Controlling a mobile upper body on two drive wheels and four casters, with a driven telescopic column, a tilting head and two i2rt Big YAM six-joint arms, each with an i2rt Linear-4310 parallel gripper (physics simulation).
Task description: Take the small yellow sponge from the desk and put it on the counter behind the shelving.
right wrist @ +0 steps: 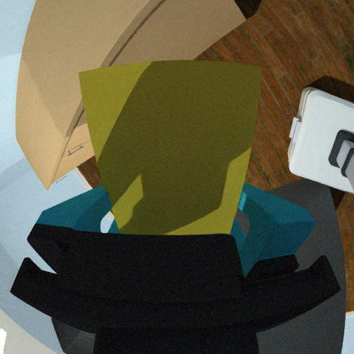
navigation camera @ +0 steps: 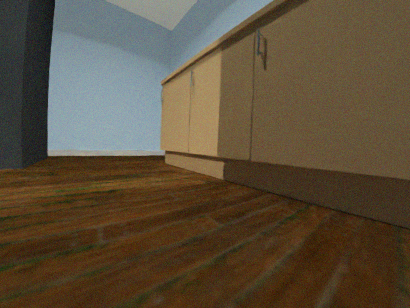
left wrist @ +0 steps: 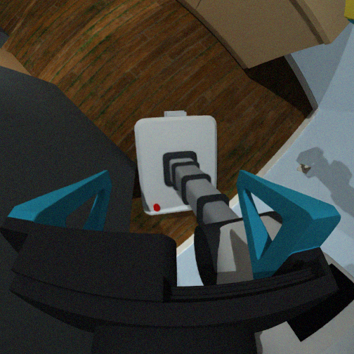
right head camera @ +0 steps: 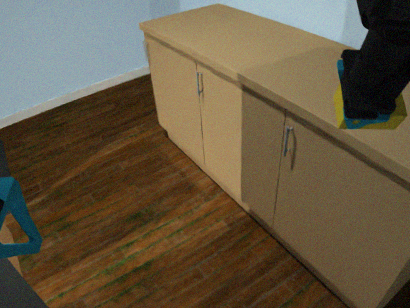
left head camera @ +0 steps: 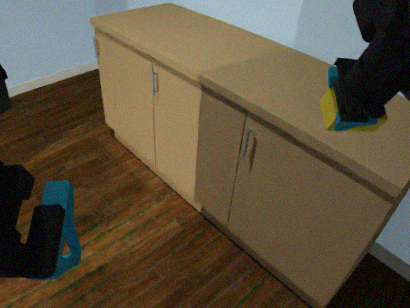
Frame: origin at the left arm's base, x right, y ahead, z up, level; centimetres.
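Where they show: left gripper, between the fingertips: (right head camera: 3,244) (left head camera: 28,257); right gripper, between the fingertips: (right head camera: 349,112) (left head camera: 334,115).
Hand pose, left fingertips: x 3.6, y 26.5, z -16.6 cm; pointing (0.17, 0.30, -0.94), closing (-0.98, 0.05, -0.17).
After its pixels a point has its place.
The yellow sponge (left head camera: 328,109) @(z -19.5, x 42.6, y 57.5 cm) (right head camera: 340,114) @(z -20.4, x 42.7, y 56.3 cm) (left wrist: 350,10) (right wrist: 175,115) is held between the teal fingers of my right gripper (left head camera: 346,102) (right head camera: 354,97) @(z -21.5, x 45.0, y 58.9 cm) (right wrist: 174,177), which is shut on it. In both head views it overlaps the front part of the counter top; its height above the top is hard to tell. The wooden counter (left head camera: 185,42) @(z -50.0, x 19.3, y 167.2 cm) (right head camera: 240,45) @(z -50.0, x 25.0, y 162.9 cm) (left wrist: 270,35) (right wrist: 45,95) (navigation camera: 235,100) @(z -92.6, x 34.6, y 124.0 cm) has cupboard doors with metal handles. My left gripper (left wrist: 173,177) is open and empty, away from the counter. The desk is not identifiable in these views.
A dark grey upright block (navigation camera: 25,80) @(z -74.1, x -121.6, y 136.2 cm) stands left in the navigation view, across the wooden floor (navigation camera: 125,240) @(z -141.0, x 3.7, y 65.5 cm) from the counter. The white robot base (left wrist: 150,137) (right wrist: 317,145) shows in both wrist views. Pale blue walls (left head camera: 45,40) @(z -98.6, x -106.1, y 299.3 cm) (right head camera: 75,55) @(z -98.7, x -128.1, y 280.7 cm) (navigation camera: 110,100) @(z -53.6, x -140.4, y 270.4 cm) stand behind and beside the counter.
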